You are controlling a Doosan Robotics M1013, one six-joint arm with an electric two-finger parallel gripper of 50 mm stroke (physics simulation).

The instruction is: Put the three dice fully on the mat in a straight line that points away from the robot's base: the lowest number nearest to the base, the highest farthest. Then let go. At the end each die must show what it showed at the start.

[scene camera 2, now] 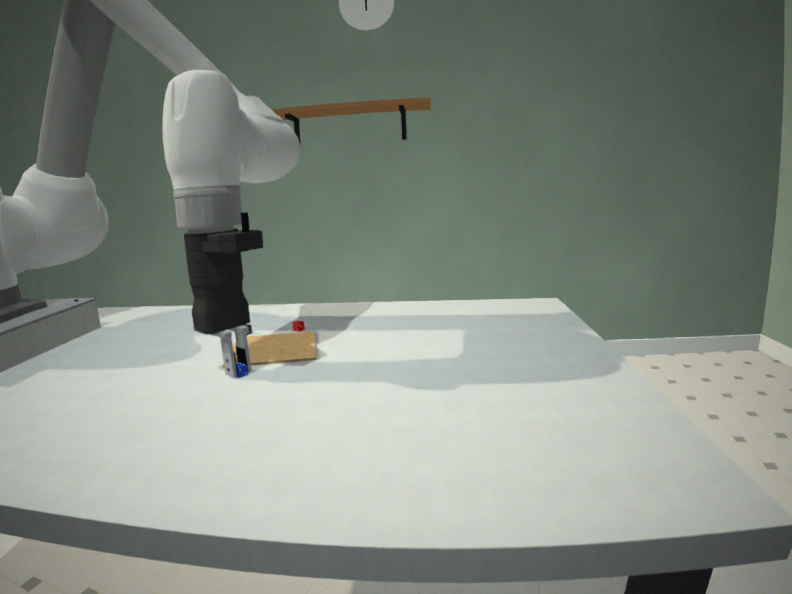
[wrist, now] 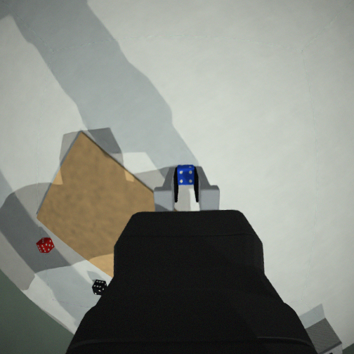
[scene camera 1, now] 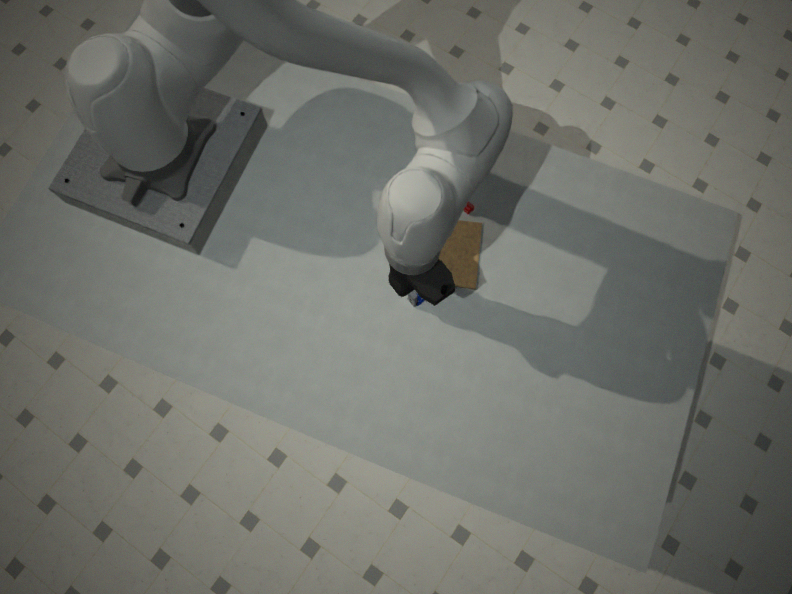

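Seen in the pictures: gripper, fingertip midpoint: (scene camera 2: pixel 238 372) (scene camera 1: pixel 417 298); arm's base at its link origin: (scene camera 1: pixel 159 150).
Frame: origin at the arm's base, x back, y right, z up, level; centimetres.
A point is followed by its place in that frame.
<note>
My gripper (scene camera 1: pixel 416 298) @(x -57.7, y 12.4, z -6.2 cm) (scene camera 2: pixel 238 370) @(x -57.7, y 12.4, z -6.2 cm) (wrist: pixel 185 177) is shut on the blue die (scene camera 1: pixel 419 299) @(x -58.3, y 12.8, z -4.9 cm) (scene camera 2: pixel 242 370) @(x -58.7, y 13.2, z -5.6 cm) (wrist: pixel 186 175), low at the table top, beside the mat. The blue die's face towards the wrist camera shows four pips. The brown mat (scene camera 1: pixel 468 255) @(x -64.9, y 0.8, z -6.2 cm) (scene camera 2: pixel 284 348) @(x -62.2, y 2.5, z -6.1 cm) (wrist: pixel 95 190) has no die on the part that shows. The red die (scene camera 1: pixel 468 207) @(x -62.2, y -8.6, z -4.9 cm) (scene camera 2: pixel 298 326) @(x -62.4, y -7.9, z -5.5 cm) (wrist: pixel 45 245) lies off the mat, beyond its far edge in scene camera 2. The black die (wrist: pixel 99 287) lies off the mat near its lower edge in the wrist view; its upper face seems to show six pips.
The robot's base plate (scene camera 1: pixel 220 191) @(x -14.6, y 4.2, z -1.6 cm) (scene camera 2: pixel 54 330) @(x -15.0, y -2.3, z -3.3 cm) (wrist: pixel 325 334) stands on the table (scene camera 1: pixel 358 383) @(x -52.0, y 31.4, z -6.5 cm) (scene camera 2: pixel 409 447) @(x -81.5, y 32.4, z -6.5 cm), left of the mat in both scene views. The arm hangs over the mat's left part in scene camera 1. A wall shelf (scene camera 2: pixel 351 107) is far behind.
</note>
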